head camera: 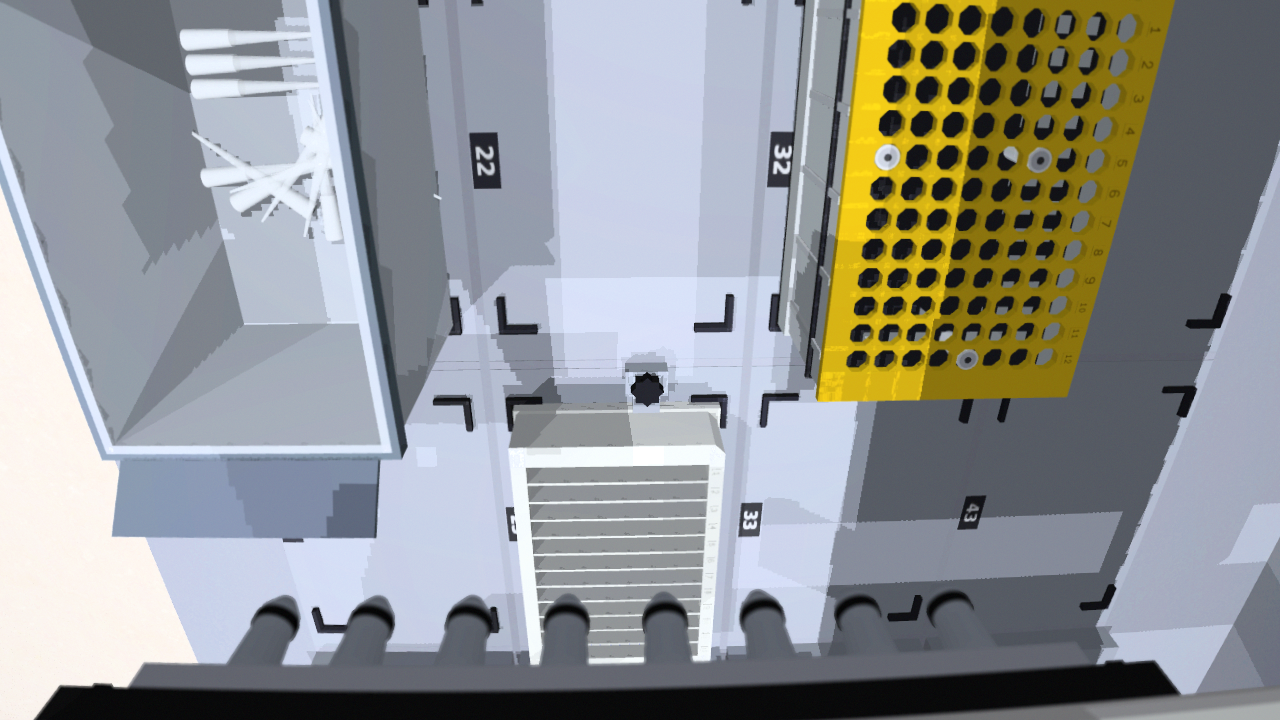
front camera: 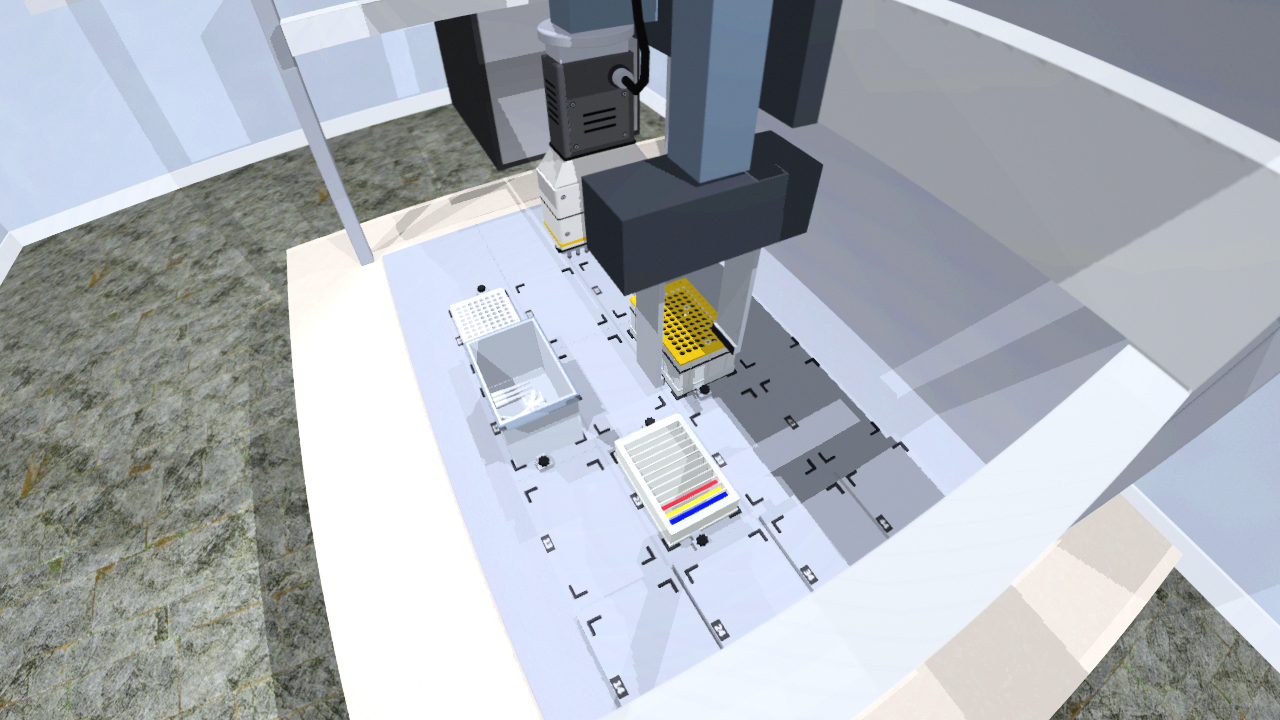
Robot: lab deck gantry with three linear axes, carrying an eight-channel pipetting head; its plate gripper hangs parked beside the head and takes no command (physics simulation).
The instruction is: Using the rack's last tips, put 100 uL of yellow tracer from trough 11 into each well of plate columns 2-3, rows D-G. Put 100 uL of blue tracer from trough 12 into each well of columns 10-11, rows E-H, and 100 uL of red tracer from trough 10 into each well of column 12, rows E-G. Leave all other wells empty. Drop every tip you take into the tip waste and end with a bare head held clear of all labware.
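The pipetting head (front camera: 565, 210) is at the back; its eight nozzles (head camera: 617, 617) are bare. The parked plate gripper (front camera: 693, 362) hangs with its paddles apart, empty, in front of the yellow tip rack in the front view. The yellow rack (front camera: 687, 358) (head camera: 877, 386) holds a few tips: two in column 5 (head camera: 887, 156) (head camera: 1040, 160) and one in column 12 (head camera: 967, 359). The white trough block (front camera: 637, 476) (head camera: 617, 457) has red (front camera: 689, 496), yellow (front camera: 695, 503) and blue (front camera: 699, 508) strips at its front end. The white plate (front camera: 485, 313) is far left; its well colours cannot be read.
The tip waste bin (front camera: 541, 411) (head camera: 250, 451) stands between plate and front deck, with several loose white tips (front camera: 523, 398) (head camera: 268, 179) inside. A black knob (front camera: 649, 421) (head camera: 647, 388) sits behind the trough block. Another knob (front camera: 543, 461) is in front of the bin.
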